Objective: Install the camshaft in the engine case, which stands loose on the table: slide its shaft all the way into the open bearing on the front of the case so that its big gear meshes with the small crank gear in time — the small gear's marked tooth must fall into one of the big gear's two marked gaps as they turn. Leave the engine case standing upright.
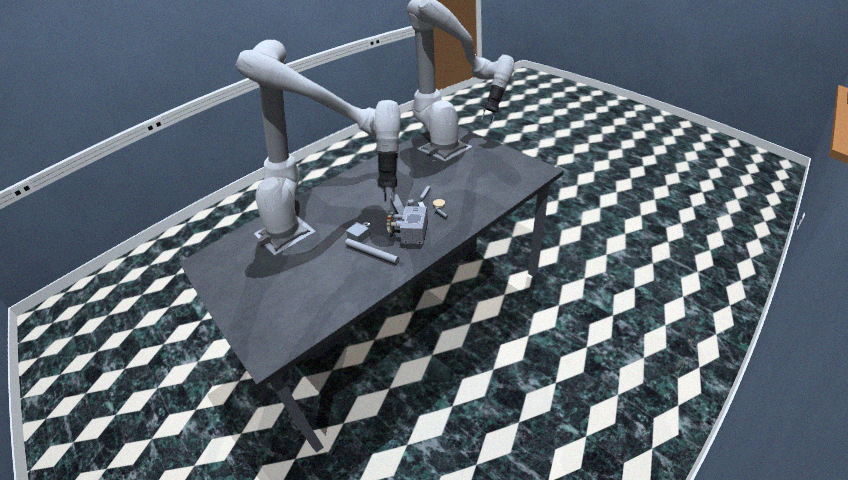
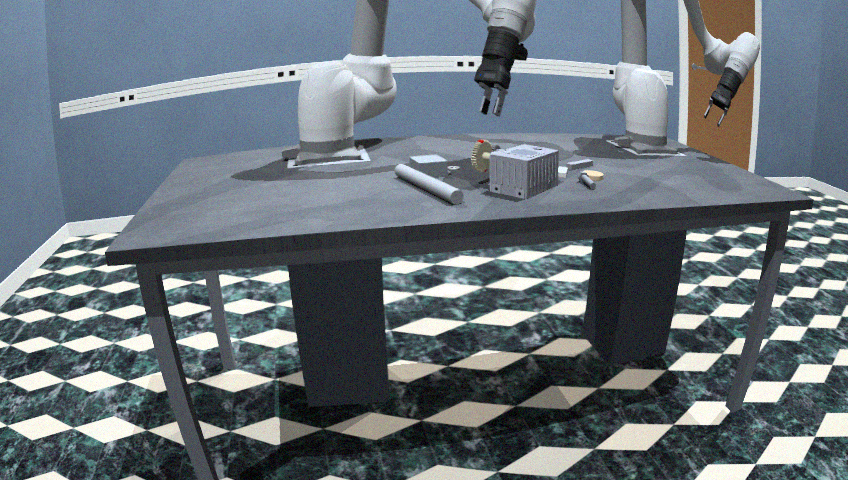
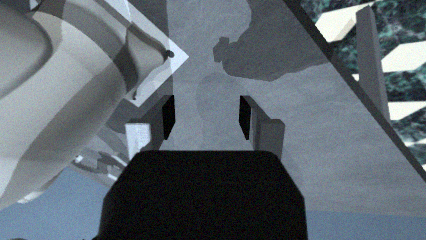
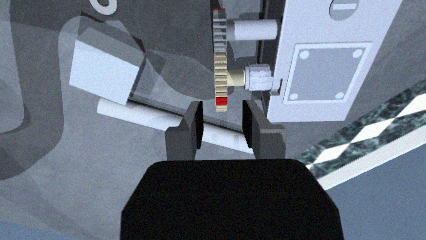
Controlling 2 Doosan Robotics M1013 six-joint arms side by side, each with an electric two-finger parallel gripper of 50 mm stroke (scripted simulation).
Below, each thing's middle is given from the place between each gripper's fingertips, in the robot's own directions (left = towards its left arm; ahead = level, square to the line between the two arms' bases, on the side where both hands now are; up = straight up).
Scene:
The grey block (image 4: 102, 65) lies 8 cm behind my right hand (image 2: 489, 113), 13 cm to the right of it and 15 cm below it.
Now: left hand (image 2: 711, 121) 103 cm to the left of the grey block, 16 cm short of it and 13 cm above it.

